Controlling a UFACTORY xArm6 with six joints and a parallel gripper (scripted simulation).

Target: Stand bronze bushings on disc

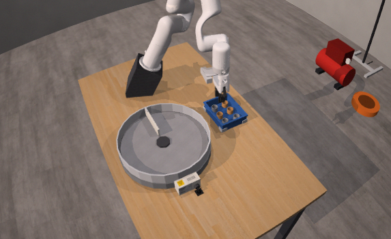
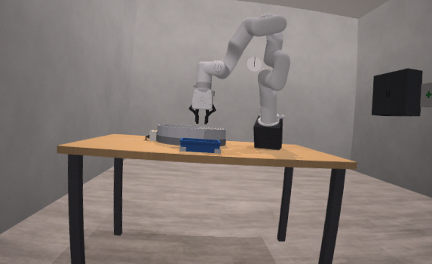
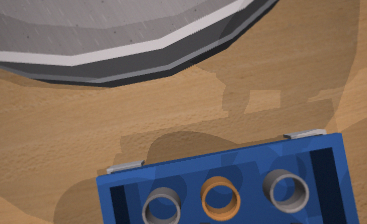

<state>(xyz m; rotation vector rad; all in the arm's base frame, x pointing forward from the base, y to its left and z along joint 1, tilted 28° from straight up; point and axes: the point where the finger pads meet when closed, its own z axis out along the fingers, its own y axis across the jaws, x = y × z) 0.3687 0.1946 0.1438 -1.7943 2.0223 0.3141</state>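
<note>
Right now my hand is 30 mm to the right of the blue crate and 120 mm above it. Also, from my hand: grey turntable disc: 90 mm ahead, 320 mm to the right, 90 mm below.
</note>
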